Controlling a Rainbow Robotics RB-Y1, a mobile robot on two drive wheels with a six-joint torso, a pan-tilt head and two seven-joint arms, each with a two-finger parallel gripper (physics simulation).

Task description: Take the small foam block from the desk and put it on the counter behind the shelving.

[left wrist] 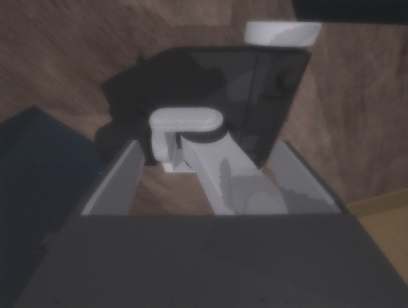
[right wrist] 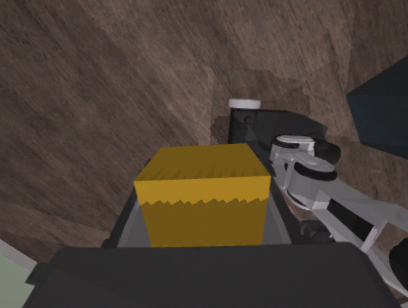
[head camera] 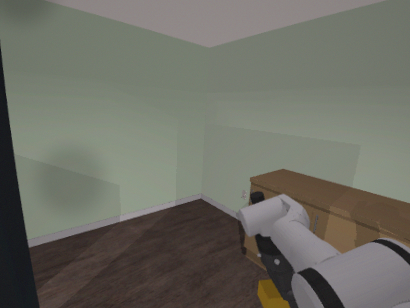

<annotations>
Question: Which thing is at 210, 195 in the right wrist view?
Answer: A small yellow foam block.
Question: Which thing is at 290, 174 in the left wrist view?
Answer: My left gripper.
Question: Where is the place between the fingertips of my right gripper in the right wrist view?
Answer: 204, 165
</annotations>
